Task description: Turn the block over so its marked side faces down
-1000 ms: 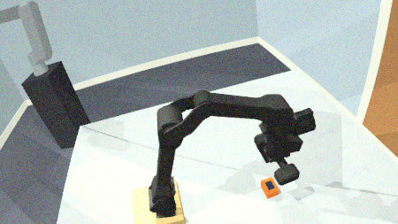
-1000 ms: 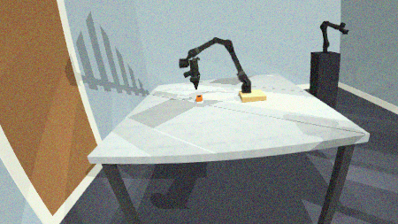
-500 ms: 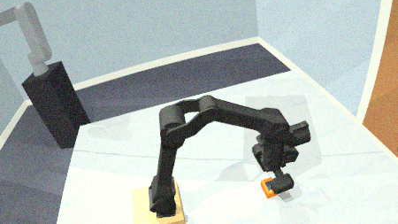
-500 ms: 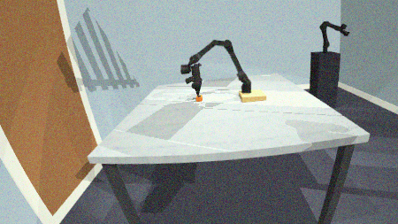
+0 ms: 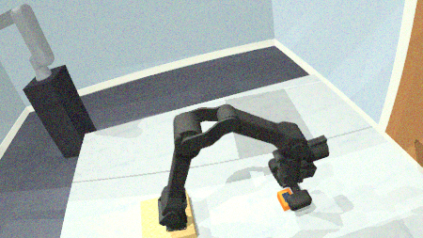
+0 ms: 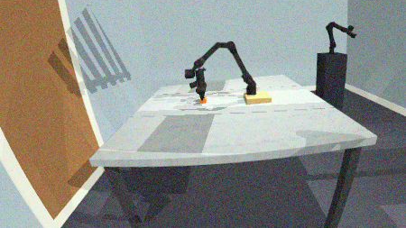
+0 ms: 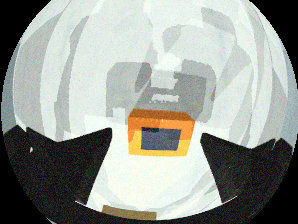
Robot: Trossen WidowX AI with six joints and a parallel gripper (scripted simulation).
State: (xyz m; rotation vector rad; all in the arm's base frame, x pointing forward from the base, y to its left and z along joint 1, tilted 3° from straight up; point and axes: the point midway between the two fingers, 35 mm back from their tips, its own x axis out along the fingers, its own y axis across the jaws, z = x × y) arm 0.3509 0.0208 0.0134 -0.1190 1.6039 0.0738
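Now: gripper tip right at the orange block.
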